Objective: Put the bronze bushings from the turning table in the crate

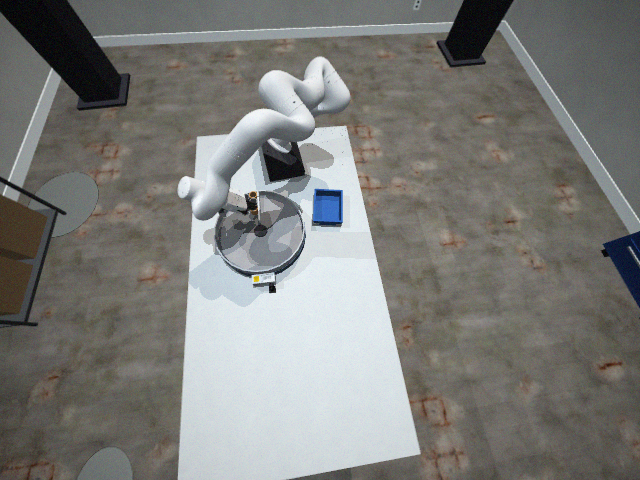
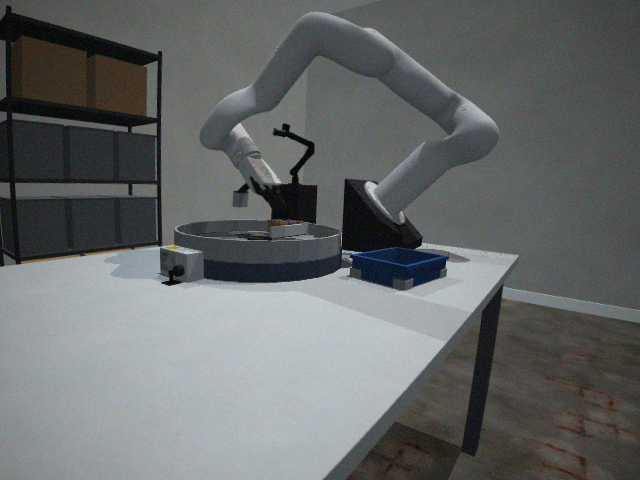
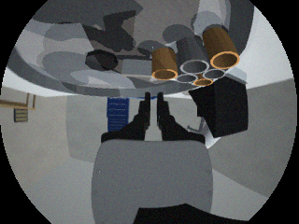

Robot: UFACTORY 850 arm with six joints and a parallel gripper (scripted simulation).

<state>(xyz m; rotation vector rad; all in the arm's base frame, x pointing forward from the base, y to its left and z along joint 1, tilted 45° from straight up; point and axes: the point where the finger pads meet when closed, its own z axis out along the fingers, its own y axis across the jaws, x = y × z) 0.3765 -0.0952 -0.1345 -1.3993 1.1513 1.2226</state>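
Right now my hand is 37 cm to the right of the crate, 12 cm above it and 1 cm short of it. From my hand the other things lie so: round turning table: 9 cm below, 9 cm ahead, 2 cm to the left.
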